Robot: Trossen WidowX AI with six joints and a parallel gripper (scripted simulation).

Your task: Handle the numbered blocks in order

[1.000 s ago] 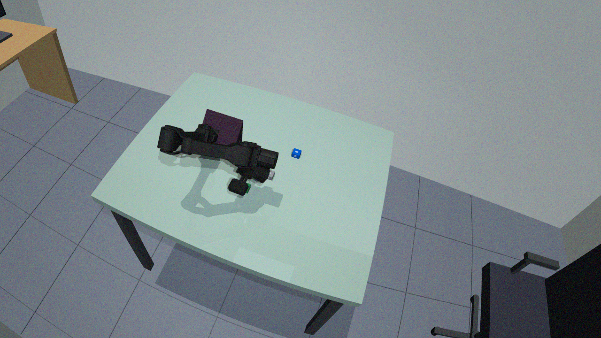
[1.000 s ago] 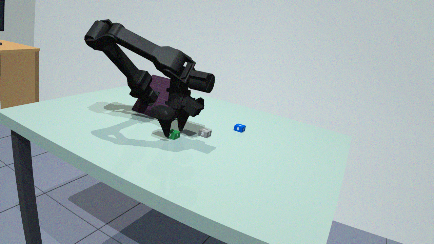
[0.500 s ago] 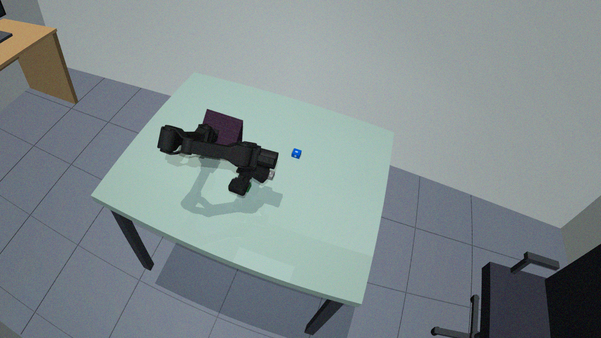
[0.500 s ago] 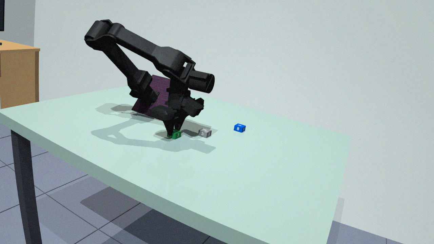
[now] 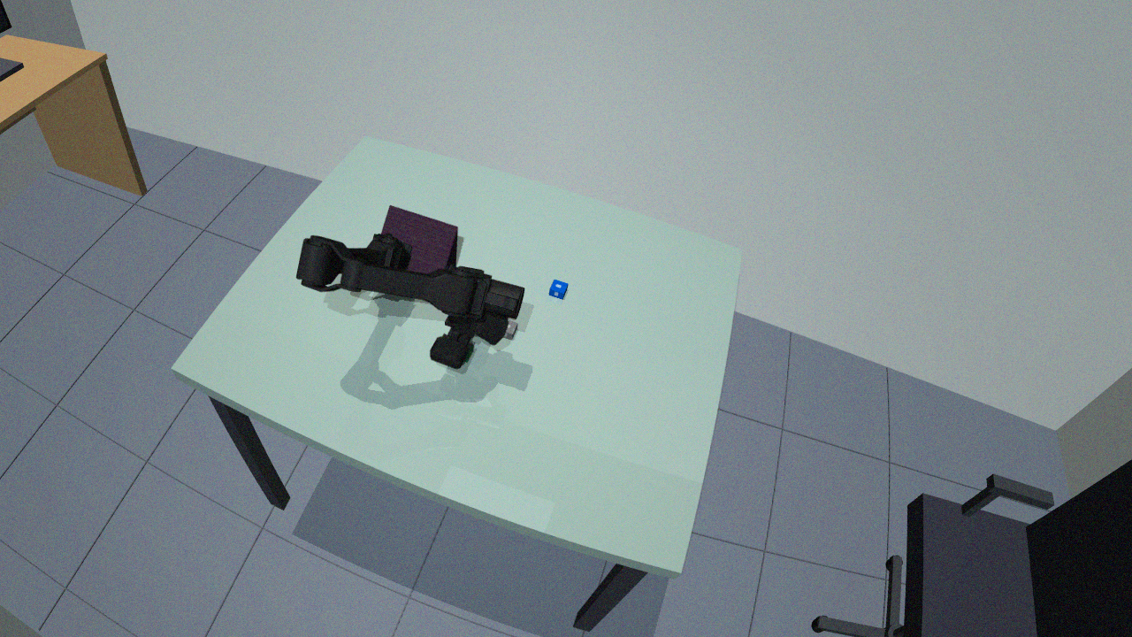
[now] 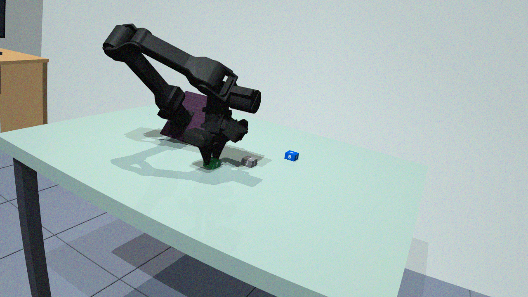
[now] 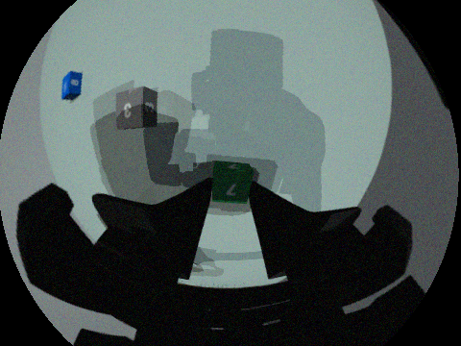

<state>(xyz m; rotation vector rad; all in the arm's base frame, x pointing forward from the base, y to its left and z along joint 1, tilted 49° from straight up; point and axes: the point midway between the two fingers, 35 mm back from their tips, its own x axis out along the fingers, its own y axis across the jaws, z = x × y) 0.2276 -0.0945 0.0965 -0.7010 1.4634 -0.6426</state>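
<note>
My gripper tip is now right at the green block. Also, from my gripper tip: grey block (9 cm to the left, 6 cm ahead); blue block (24 cm to the left, 12 cm ahead).
</note>
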